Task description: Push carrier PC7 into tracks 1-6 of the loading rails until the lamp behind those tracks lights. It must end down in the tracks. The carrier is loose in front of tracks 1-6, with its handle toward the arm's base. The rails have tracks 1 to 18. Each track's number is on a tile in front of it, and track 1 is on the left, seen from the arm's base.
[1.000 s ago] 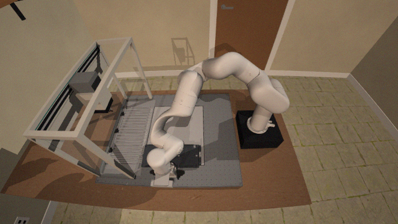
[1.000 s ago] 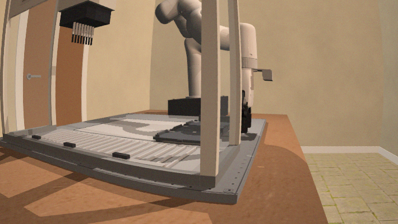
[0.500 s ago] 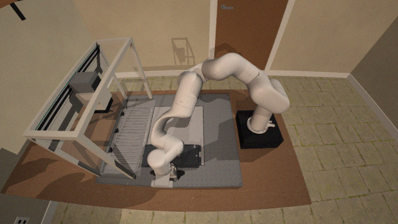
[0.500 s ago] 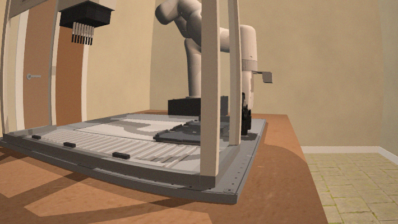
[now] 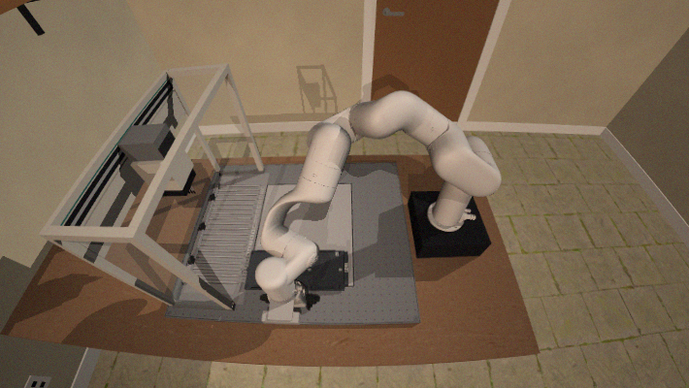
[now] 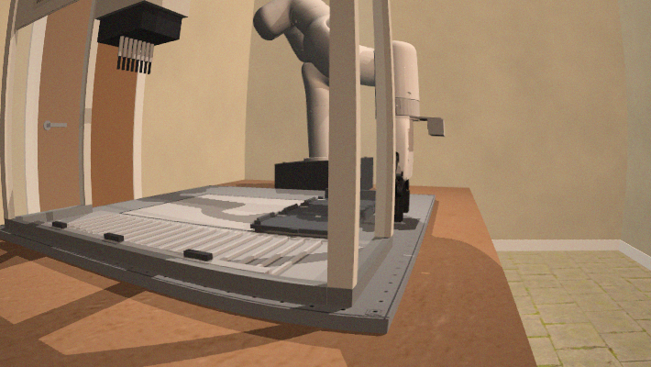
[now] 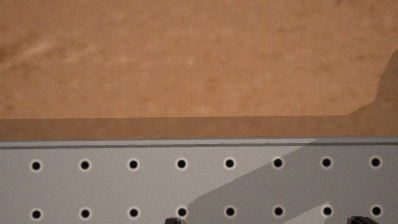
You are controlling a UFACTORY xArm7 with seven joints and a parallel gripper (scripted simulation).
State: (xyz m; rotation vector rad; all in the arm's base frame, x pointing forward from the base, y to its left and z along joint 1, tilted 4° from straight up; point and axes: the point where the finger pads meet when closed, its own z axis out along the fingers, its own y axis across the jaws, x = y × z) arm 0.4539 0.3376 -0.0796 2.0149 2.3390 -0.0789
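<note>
My hand is 110 mm to the left of the carrier PC7 and 20 mm short of it.
</note>
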